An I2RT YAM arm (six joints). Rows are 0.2 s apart.
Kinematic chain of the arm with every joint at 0, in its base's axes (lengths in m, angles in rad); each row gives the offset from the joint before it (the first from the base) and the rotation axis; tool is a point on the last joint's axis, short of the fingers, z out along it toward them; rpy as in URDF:
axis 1: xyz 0 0 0.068 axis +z
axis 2: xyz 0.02 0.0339 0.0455 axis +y
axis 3: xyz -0.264 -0.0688 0 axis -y
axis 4: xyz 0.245 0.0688 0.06 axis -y
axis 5: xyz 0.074 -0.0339 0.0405 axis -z
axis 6: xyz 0.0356 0 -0.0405 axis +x
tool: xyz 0 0 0 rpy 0 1.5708 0
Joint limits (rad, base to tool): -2.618..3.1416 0..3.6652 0..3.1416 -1.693..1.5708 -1.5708..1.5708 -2.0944..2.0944
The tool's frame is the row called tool.
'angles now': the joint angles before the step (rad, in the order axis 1, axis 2, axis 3, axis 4, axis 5, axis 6). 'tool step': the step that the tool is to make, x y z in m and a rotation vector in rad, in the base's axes. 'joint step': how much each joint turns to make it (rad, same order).
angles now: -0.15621 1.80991 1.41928 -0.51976 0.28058 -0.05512
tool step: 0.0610 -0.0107 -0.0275 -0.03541 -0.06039 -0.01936
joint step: 0.00003 0.23707 0.19511 0.10756 0.03206 -0.00150
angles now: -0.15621 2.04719 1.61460 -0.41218 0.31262 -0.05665
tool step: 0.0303 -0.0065 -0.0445 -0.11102 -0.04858 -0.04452
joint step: 0.00377 0.15009 0.02461 0.20445 0.10717 -0.03855
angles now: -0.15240 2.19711 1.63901 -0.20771 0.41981 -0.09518
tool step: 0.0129 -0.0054 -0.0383 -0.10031 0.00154 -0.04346
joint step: -0.00046 0.10583 0.00106 0.14065 0.09913 -0.04889
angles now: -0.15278 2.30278 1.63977 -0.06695 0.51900 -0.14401
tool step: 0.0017 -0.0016 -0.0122 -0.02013 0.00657 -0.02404
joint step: -0.00072 0.03013 -0.00011 0.02680 0.03131 0.00004
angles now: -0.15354 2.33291 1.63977 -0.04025 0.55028 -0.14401
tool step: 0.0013 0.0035 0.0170 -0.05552 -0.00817 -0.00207
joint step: 0.00982 -0.02743 0.01006 -0.00006 0.04417 -0.03898
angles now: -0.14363 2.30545 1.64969 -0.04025 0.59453 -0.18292
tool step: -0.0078 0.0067 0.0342 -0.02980 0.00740 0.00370
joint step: 0.01261 -0.08212 0.00000 -0.07297 0.02633 -0.02173
